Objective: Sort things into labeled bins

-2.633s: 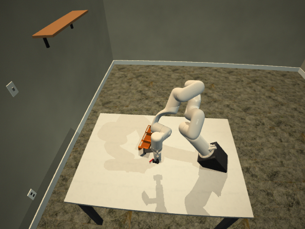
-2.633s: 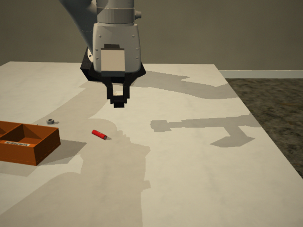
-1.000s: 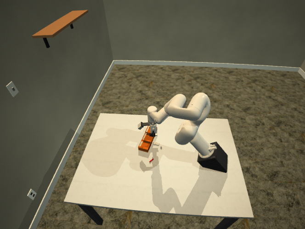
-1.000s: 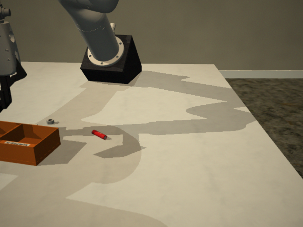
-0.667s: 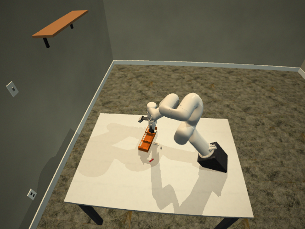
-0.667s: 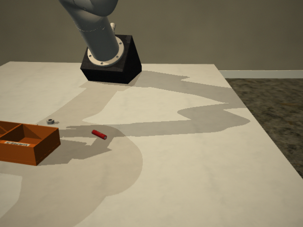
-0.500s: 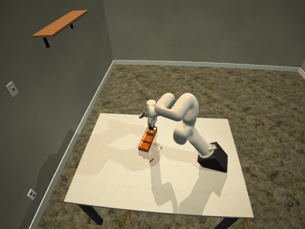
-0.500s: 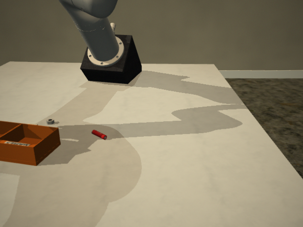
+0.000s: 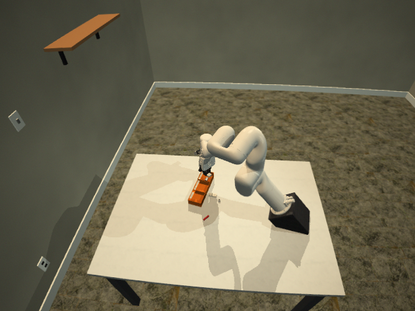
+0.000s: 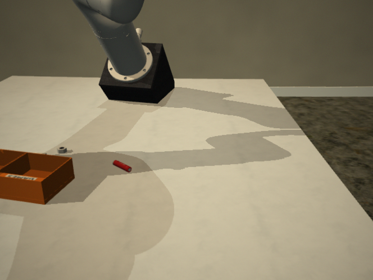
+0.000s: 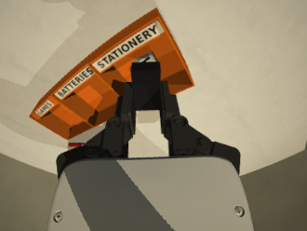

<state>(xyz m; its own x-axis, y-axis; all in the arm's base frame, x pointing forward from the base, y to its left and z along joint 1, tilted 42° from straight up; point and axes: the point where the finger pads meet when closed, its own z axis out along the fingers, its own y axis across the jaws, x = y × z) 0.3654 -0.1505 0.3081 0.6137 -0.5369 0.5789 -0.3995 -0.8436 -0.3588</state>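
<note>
The black thing lies 2 cm below my hand and 1 cm behind it. From my hand the other things lie so: white domino 11 cm to the left, 8 cm below, 6 cm behind; grey ribbed block 7 cm below; grey nut 14 cm to the left, 12 cm behind, 8 cm below.
</note>
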